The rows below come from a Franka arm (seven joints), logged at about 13 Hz.
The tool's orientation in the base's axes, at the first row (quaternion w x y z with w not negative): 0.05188, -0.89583, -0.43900, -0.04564
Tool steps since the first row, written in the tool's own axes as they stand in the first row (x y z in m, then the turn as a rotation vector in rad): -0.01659, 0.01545, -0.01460, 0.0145, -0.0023, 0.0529; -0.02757, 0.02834, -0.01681, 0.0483, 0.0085, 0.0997; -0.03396, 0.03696, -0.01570, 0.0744, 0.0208, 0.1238; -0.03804, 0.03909, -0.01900, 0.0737, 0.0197, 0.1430
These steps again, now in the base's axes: 0.00157, -0.02432, 0.01153, 0.0089, 0.0198, -0.0504; 0.00499, -0.04105, 0.01164, 0.0398, 0.0458, -0.0930; 0.00795, -0.05115, 0.00927, 0.0664, 0.0620, -0.1142; 0.00702, -0.05608, 0.01191, 0.0658, 0.0646, -0.1333
